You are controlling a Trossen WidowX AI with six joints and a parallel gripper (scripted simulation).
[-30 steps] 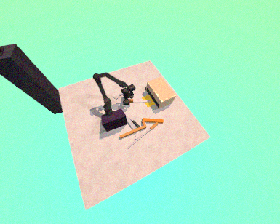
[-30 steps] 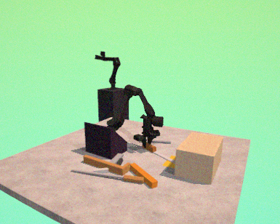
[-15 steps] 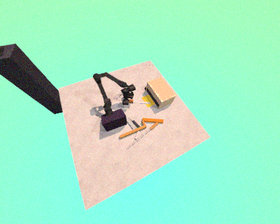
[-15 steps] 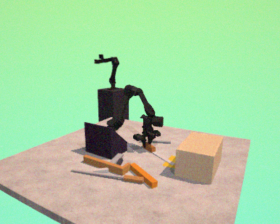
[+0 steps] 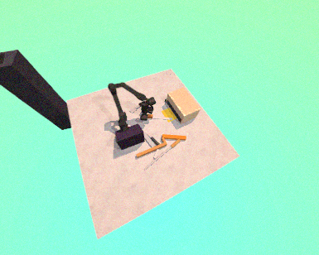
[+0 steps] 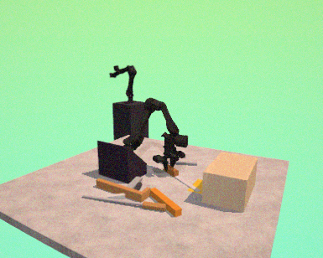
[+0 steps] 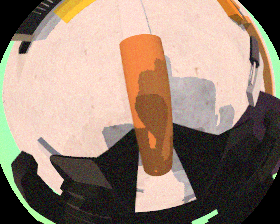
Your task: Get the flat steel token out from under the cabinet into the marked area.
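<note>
My gripper tip is 250 mm to the left of the dark-handled tool. Also, from my gripper tip: orange bar (200 mm ahead, 300 mm to the right, 10 mm above).
</note>
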